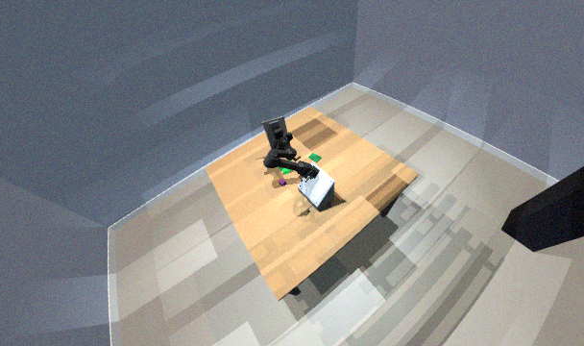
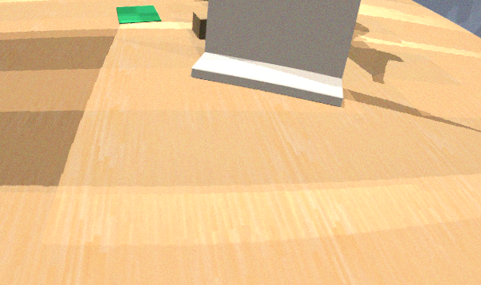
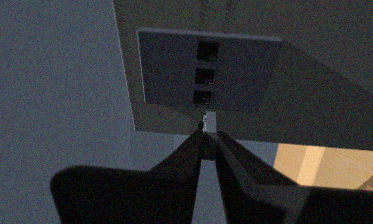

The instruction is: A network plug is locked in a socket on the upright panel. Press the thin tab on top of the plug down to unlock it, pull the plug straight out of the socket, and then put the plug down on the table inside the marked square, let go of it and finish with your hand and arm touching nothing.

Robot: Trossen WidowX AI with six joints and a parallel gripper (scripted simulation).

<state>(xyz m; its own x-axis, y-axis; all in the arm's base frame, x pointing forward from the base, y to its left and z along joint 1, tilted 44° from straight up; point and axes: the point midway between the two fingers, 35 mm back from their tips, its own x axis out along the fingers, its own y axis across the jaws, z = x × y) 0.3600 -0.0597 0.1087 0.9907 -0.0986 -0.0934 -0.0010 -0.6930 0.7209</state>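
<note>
Now: gripper tip 90 mm past the green marked square, 20 mm to the right of it and 290 mm above it. From my gripper tip the other things lie so: network plug: right at my gripper tip; then grey upright panel: 70 mm ahead, 40 mm to the right, 120 mm below.
</note>
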